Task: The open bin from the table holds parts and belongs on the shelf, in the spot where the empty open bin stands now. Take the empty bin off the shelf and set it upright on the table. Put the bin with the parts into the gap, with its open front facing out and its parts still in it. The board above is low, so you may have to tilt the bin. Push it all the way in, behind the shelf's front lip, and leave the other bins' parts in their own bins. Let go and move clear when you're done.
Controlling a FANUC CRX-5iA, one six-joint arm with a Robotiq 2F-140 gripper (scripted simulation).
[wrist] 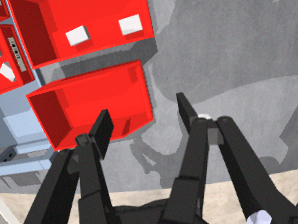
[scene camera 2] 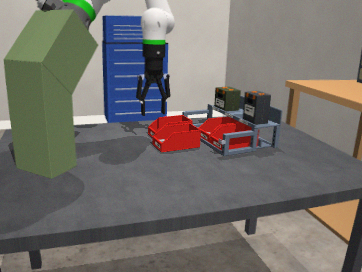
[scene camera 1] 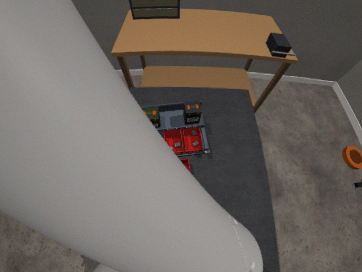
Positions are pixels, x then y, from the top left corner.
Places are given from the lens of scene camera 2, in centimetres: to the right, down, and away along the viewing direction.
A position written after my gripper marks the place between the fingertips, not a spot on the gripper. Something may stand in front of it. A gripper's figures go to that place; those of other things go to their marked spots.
my gripper (scene camera 2: 153, 114): -12, -9, 148
grey shelf (scene camera 2: 275, 115): 40, -9, 143
dark box (scene camera 2: 256, 109): 30, -11, 137
